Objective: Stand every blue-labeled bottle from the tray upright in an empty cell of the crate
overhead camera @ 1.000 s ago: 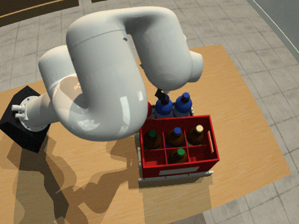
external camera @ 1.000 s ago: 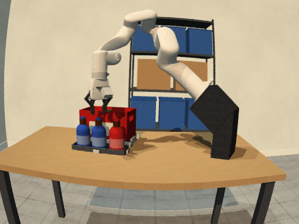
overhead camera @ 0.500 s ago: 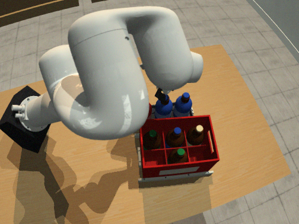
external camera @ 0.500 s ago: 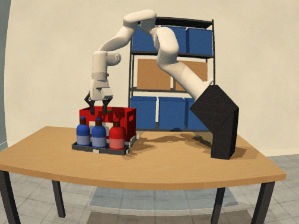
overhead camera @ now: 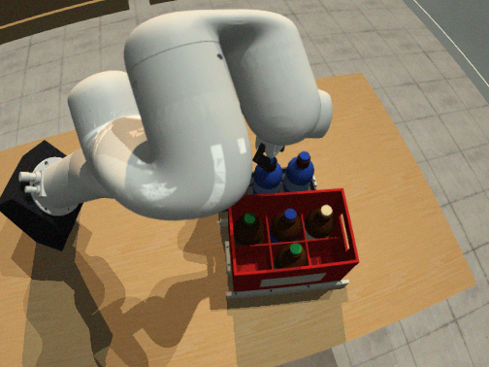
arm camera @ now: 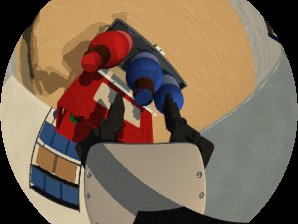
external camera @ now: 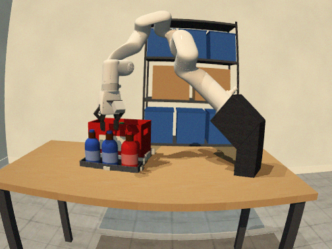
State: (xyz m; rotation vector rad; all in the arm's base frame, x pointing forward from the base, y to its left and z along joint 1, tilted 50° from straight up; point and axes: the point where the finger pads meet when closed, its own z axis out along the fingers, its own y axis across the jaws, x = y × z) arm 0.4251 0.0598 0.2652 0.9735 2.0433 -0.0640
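The red-labeled bottle is 100 mm below my hand, 90 mm behind it and 30 mm to the left of it. Also, from my hand: red crate (190 mm to the right, 100 mm below, 50 mm behind); dark tray (170 mm below).
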